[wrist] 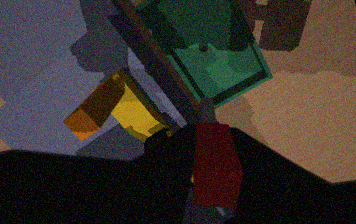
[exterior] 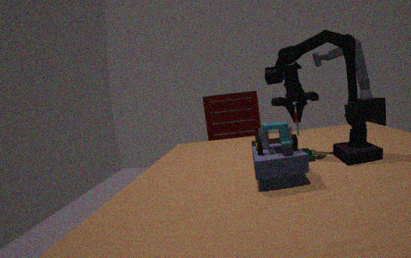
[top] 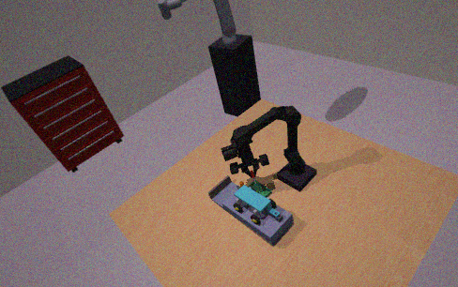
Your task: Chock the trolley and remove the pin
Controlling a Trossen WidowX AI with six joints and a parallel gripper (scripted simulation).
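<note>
The red-headed stop pin lies right at my gripper tip. From my gripper tip the other things lie so: yellow chock 60 mm below, 50 mm ahead, 20 mm to the right; teal trolley 120 mm ahead, 80 mm to the left, 30 mm below; green tray 140 mm below, 20 mm behind.
</note>
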